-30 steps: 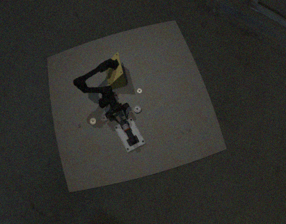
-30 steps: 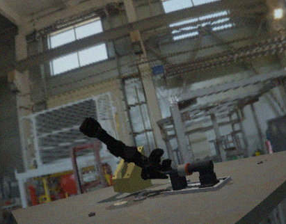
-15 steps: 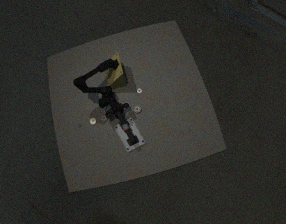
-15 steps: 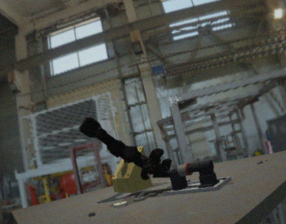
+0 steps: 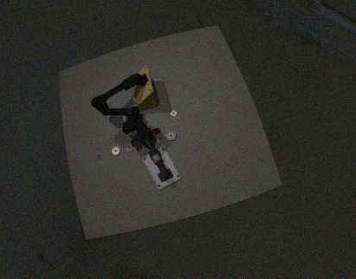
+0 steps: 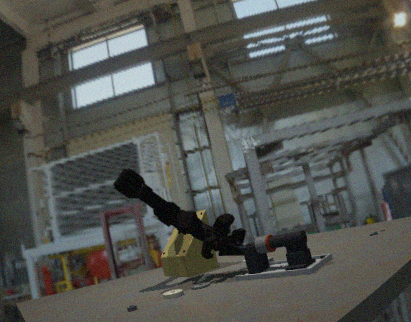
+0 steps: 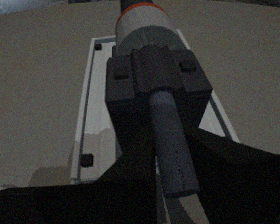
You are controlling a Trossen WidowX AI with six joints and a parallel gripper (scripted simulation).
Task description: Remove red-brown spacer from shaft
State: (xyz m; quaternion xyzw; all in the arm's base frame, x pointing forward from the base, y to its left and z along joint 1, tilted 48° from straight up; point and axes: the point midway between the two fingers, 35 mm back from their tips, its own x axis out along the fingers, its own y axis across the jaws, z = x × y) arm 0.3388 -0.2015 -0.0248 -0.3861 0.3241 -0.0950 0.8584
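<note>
Right now the red-brown spacer is 90 mm ahead of my gripper tip, 20 mm above it and 10 mm to the left of it. Also, from my gripper tip: dark shaft 30 mm ahead, 20 mm above; then small dark bit 340 mm to the right, 120 mm behind, 60 mm below.
</note>
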